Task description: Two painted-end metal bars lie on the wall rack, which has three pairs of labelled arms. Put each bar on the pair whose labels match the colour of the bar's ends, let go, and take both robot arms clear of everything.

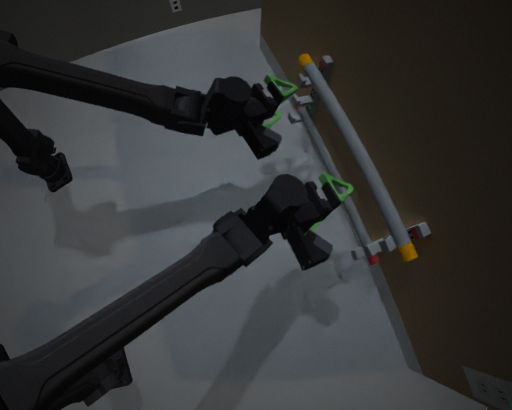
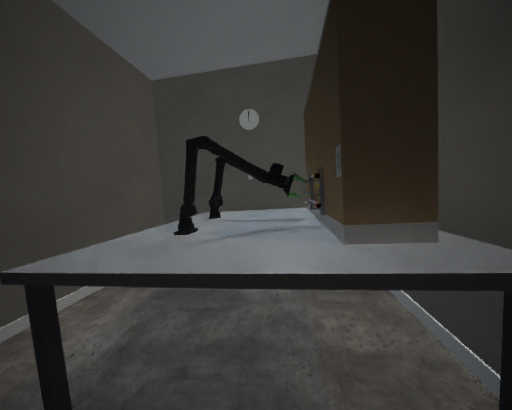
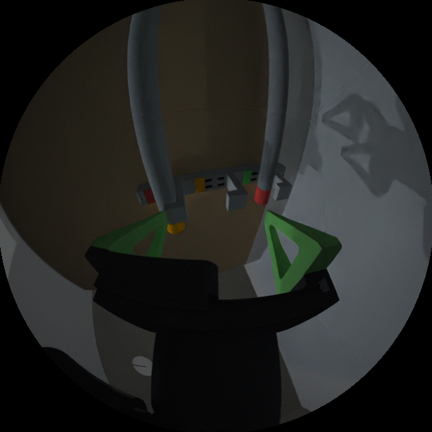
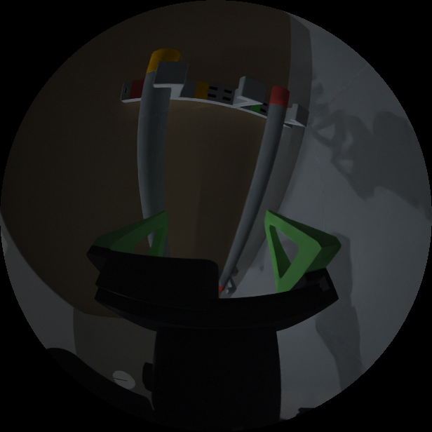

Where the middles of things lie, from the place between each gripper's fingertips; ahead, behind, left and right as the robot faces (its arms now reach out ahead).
Scene:
Right now the orange-ended bar [image 1: 405,247] is 50 mm ahead of my left hand, 180 mm to the right of it and 50 mm above it. Round my left hand: red-ended bar [image 1: 314,134] (50 mm ahead, 190 mm to the right, 100 mm below).
The orange-ended bar lies 70 mm ahead of my right hand, 80 mm to the left of it and 60 mm above it. From my right hand the other things lie so: red-ended bar: 70 mm ahead, 80 mm to the left, 90 mm below.

